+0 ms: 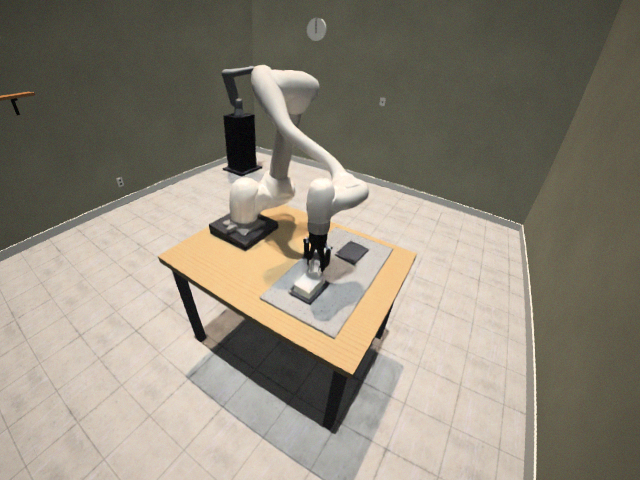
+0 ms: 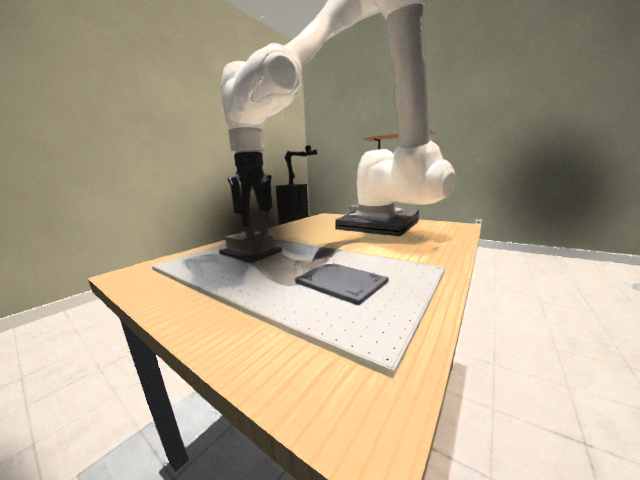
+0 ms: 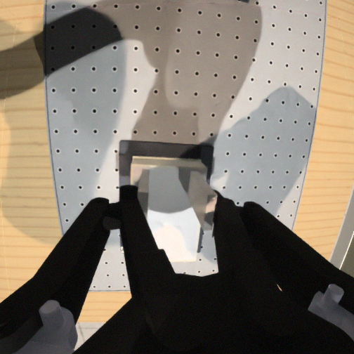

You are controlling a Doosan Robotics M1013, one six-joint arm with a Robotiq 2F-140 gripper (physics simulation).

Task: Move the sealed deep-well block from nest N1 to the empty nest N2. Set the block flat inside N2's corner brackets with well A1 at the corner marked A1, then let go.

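Where they show: gripper, fingertip midpoint: (image 1: 315,273) (image 2: 257,236); arm's base, origin of the base link: (image 1: 244,224) (image 2: 376,214).
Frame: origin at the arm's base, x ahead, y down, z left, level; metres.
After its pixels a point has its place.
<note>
The sealed deep-well block (image 1: 307,287) @[y -0.014, x 0.588, z -0.204 m] (image 2: 238,241) @[y -0.007, x 0.611, z -0.154 m] (image 3: 175,232), white on top, sits in the dark nest N1 (image 2: 251,254) @[y 0.023, x 0.612, z -0.098 m] (image 3: 158,147) at the near end of the perforated plate (image 1: 338,310) @[y 0.040, x 0.743, z -0.194 m] (image 2: 361,330) @[y 0.040, x 0.727, z 0.310 m] (image 3: 88,123). My gripper (image 1: 316,269) @[y -0.019, x 0.570, z -0.116 m] (image 2: 254,227) @[y -0.019, x 0.570, z -0.116 m] (image 3: 174,197) is lowered over the block with one finger on each long side; the fingers stand apart and do not grip it. The empty dark nest N2 (image 1: 351,251) @[y 0.029, x 0.600, z 0.192 m] (image 2: 342,282) @[y 0.028, x 0.621, z 0.211 m] with corner brackets lies further along the plate. I cannot make out the A1 marks.
The plate lies on a wooden table (image 1: 232,269) @[y 0.053, x 0.188, z -0.274 m] (image 2: 310,413) @[y 0.053, x 0.866, z 0.325 m]. The arm's base (image 1: 243,230) @[y -0.018, x 0.063, z -0.066 m] (image 2: 377,222) @[y 0.010, x 0.113, z 0.058 m] is mounted at the table's far corner. A black pedestal (image 1: 239,142) with a small arm stands on the floor behind.
</note>
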